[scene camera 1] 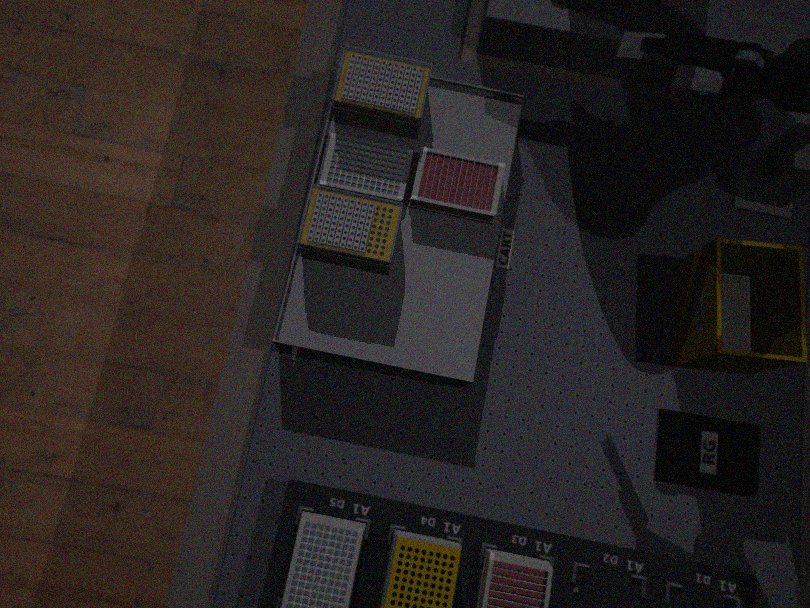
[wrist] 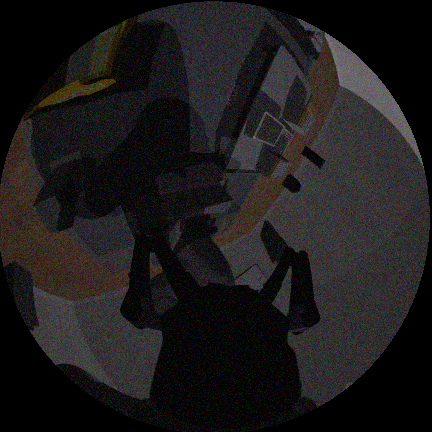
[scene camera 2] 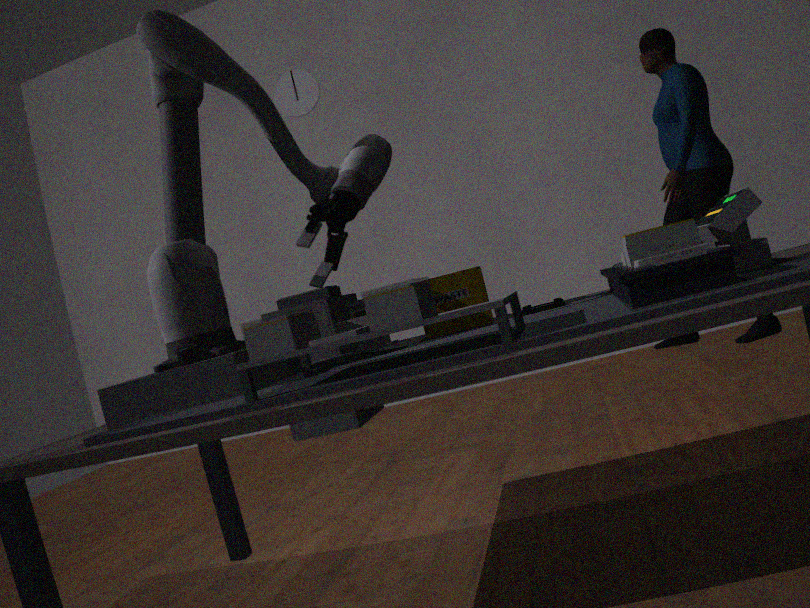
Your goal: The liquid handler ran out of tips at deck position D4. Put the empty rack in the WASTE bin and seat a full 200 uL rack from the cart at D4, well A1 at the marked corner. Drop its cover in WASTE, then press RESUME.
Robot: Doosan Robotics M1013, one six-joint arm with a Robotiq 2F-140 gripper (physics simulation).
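Places are measured from the arm's base along level axes (x left, y back, z up), in millimetres.
Where they show: gripper, fingertip midpoint: (scene camera 1: 650,61) (wrist: 224,223) (scene camera 2: 309,266); arm's base, origin of the base link: (wrist: 186,236) (scene camera 2: 205,359).
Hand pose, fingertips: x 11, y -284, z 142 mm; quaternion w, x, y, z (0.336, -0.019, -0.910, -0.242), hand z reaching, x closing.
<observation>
Things, the pixels of their top centre, and the offset from my fingertips. "spot": a spot on its surface instead.
- cart, middle of its top: (scene camera 1: 404,212) (scene camera 2: 385,325) (wrist: 280,120) dy -175, dx -299, dz -158 mm
- yellow-edged rack, middle of its top: (scene camera 1: 382,80) (scene camera 2: 278,314) (wrist: 281,170) dy -6, dx -346, dz -93 mm
- second yellow rack, middle of its top: (scene camera 1: 350,222) (scene camera 2: 395,283) (wrist: 308,123) dy -220, dx -373, dz -93 mm
- yellow WASTE bin, middle of its top: (scene camera 1: 760,298) (scene camera 2: 447,274) dy -281, dx +185, dz -89 mm
- green-lit panel, surface spot: (scene camera 2: 729,198) spot: dy -859, dx -170, dz -87 mm
- grey-white rack, middle of its top: (scene camera 1: 367,166) (scene camera 2: 343,332) (wrist: 283,139) dy -113, dx -359, dz -150 mm
- pink-filled rack, middle of its top: (scene camera 1: 458,181) (scene camera 2: 363,315) (wrist: 270,130) dy -130, dx -225, dz -132 mm
- white rack, middle of its top: (scene camera 1: 322,569) (scene camera 2: 672,251) dy -671, dx -370, dz -154 mm
- black RG block, middle of its top: (scene camera 1: 711,452) (scene camera 2: 542,303) dy -483, dx +171, dz -210 mm
A yellow rack (scene camera 1: 423,572) with open holes sits at D4. On the cart (scene camera 1: 444,307) (wrist: 283,67) stand a yellow-edged rack (scene camera 1: 381,83) filled with tips and a second yellow rack (scene camera 1: 336,222), with bare holes in its right columns. A clear cover cannot be made out. The yellow WASTE bin (scene camera 1: 762,244) (scene camera 2: 457,301) (wrist: 70,95) is at the right in scene camera 1; something pale shows inside it. A green-lit panel (scene camera 2: 729,198), label unreadable, stands at far right. My gripper (scene camera 2: 314,255) (wrist: 224,223) is open and empty, in the air near the arm's base side, away from the racks.
A grey-white rack (scene camera 1: 366,163) and a pink-filled rack (scene camera 1: 457,181) also stand on the cart. A white rack (scene camera 1: 325,562) is at D5, a pink one (scene camera 1: 516,582) at D3. A black RG block (scene camera 1: 708,451) lies below the bin. A person (scene camera 2: 683,124) stands behind the table.
</observation>
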